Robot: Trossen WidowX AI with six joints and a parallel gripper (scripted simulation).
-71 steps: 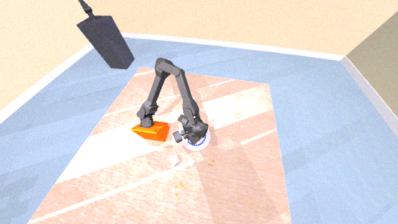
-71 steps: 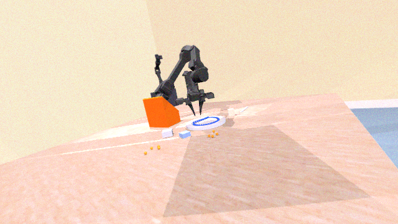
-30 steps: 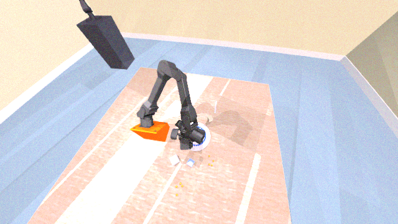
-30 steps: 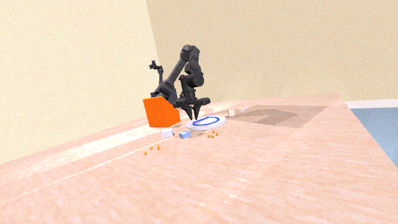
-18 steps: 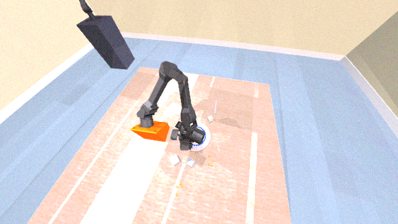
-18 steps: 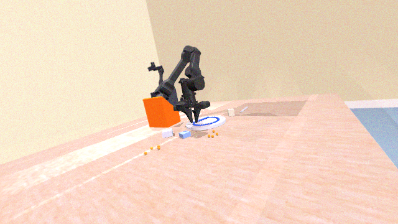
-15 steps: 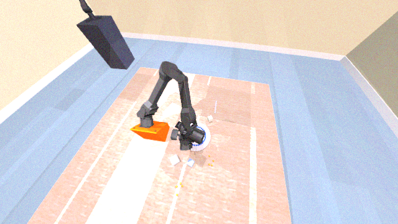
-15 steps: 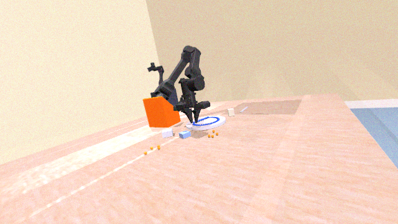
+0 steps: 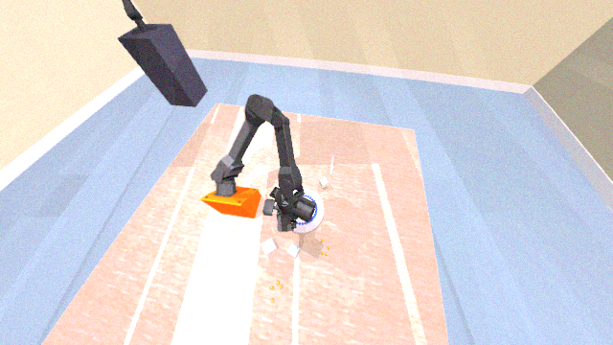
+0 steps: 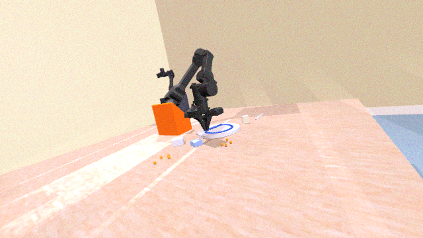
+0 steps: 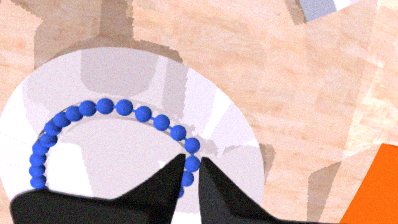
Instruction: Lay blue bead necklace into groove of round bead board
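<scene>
The round white bead board is 4 cm ahead of my gripper tip, 4 cm to the left of it and 1 cm below it. From my gripper tip the other things lie so: white block 6 cm behind, 13 cm to the right; light blue cube 4 cm ahead, 13 cm to the right, 1 cm below; beige cube 13 cm ahead, 18 cm to the left.
</scene>
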